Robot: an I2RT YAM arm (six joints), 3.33 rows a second.
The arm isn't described. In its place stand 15 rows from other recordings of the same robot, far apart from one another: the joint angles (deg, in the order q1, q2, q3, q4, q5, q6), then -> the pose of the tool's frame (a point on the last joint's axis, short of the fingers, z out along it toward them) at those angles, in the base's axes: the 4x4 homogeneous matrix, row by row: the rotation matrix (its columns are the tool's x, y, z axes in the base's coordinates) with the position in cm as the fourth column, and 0 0 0 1 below.
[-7.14, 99.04, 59.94, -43.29, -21.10, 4.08] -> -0.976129 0.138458 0.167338 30.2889; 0.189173 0.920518 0.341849 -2.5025; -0.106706 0.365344 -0.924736 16.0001; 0 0 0 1
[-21.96, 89.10, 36.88, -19.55, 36.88, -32.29] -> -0.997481 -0.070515 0.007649 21.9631; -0.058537 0.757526 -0.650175 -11.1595; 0.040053 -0.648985 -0.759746 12.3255; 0 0 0 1
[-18.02, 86.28, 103.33, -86.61, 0.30, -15.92] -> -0.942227 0.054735 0.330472 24.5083; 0.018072 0.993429 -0.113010 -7.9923; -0.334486 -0.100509 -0.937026 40.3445; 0 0 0 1
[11.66, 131.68, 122.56, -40.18, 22.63, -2.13] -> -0.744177 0.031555 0.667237 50.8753; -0.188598 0.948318 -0.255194 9.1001; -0.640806 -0.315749 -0.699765 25.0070; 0 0 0 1
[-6.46, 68.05, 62.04, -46.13, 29.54, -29.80] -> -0.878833 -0.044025 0.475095 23.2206; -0.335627 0.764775 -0.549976 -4.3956; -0.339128 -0.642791 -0.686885 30.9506; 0 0 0 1
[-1.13, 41.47, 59.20, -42.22, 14.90, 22.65] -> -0.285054 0.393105 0.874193 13.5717; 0.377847 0.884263 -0.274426 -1.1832; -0.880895 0.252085 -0.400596 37.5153; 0 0 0 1
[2.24, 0.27, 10.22, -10.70, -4.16, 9.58] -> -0.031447 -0.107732 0.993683 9.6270; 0.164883 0.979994 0.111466 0.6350; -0.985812 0.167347 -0.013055 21.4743; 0 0 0 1
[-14.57, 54.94, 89.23, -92.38, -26.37, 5.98] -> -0.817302 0.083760 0.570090 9.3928; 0.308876 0.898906 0.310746 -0.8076; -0.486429 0.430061 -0.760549 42.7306; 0 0 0 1
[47.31, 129.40, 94.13, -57.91, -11.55, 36.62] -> -0.968437 -0.168127 -0.184021 27.6959; -0.187907 0.977503 0.095809 31.0756; 0.163773 0.127363 -0.978242 11.6308; 0 0 0 1
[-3.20, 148.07, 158.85, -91.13, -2.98, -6.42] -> -0.983401 -0.063312 0.170043 49.1209; -0.056858 0.997475 0.042562 -2.5609; -0.172309 0.032187 -0.984517 24.9890; 0 0 0 1
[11.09, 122.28, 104.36, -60.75, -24.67, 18.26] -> -0.993731 0.059077 0.094909 42.2508; 0.095367 0.890969 0.443937 9.7958; -0.058334 0.450205 -0.891018 21.4127; 0 0 0 1
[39.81, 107.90, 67.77, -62.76, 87.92, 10.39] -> -0.771611 -0.056253 0.633602 26.1173; -0.634589 -0.000411 -0.772849 17.1366; 0.043735 -0.998416 -0.035380 17.9295; 0 0 0 1
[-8.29, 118.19, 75.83, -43.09, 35.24, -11.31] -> -0.999254 -0.033567 -0.019080 36.7481; -0.016271 0.814229 -0.580315 -7.4302; 0.035015 -0.579572 -0.814168 12.2695; 0 0 0 1
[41.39, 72.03, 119.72, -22.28, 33.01, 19.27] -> 0.242736 -0.281135 0.928462 12.7536; 0.582810 0.807372 0.092100 8.6548; -0.775508 0.518761 0.359827 63.0753; 0 0 0 1
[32.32, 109.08, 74.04, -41.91, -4.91, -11.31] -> -0.699591 -0.699810 0.144358 30.7719; -0.673824 0.713346 0.192612 19.8288; -0.237769 0.037478 -0.970599 16.4815; 0 0 0 1
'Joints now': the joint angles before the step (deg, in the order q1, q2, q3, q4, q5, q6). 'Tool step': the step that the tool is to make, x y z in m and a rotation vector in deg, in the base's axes. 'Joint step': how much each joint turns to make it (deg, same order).
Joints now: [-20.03 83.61 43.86 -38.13 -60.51 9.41]
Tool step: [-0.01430 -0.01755 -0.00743 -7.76 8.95 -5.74]
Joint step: [-4.42 0.03 -0.12 -5.74 10.64 -0.64]
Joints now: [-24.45 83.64 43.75 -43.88 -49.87 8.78]
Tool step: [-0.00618 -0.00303 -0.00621 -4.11 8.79 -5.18]
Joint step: [-0.50 0.00 -0.61 -1.53 7.80 5.74]
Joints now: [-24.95 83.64 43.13 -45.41 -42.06 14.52]
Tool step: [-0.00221 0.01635 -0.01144 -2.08 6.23 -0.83]
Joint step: [4.29 -0.03 -2.47 1.51 4.65 6.27]
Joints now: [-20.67 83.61 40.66 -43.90 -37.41 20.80]
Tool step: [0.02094 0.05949 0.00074 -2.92 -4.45 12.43]
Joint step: [16.42 0.00 -0.02 7.71 2.36 4.61]
